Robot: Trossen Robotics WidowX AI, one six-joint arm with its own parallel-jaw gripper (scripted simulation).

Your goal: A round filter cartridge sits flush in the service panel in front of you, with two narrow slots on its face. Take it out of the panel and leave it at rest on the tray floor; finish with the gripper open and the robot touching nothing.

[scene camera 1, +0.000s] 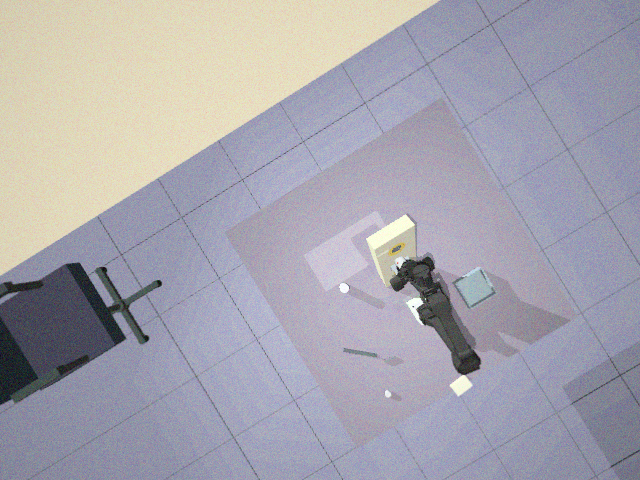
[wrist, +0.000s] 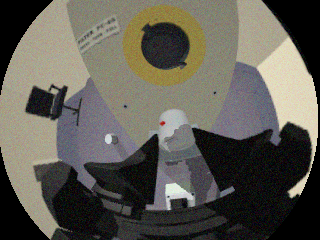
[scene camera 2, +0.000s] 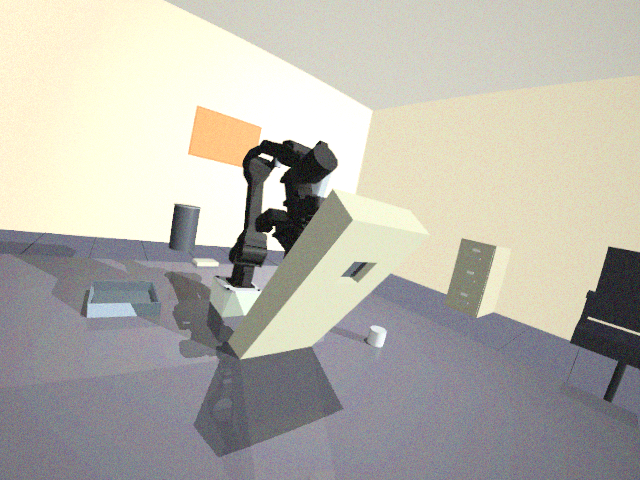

same spot on cream service panel: (wrist: 142, 65) = (scene camera 1: 391, 254)
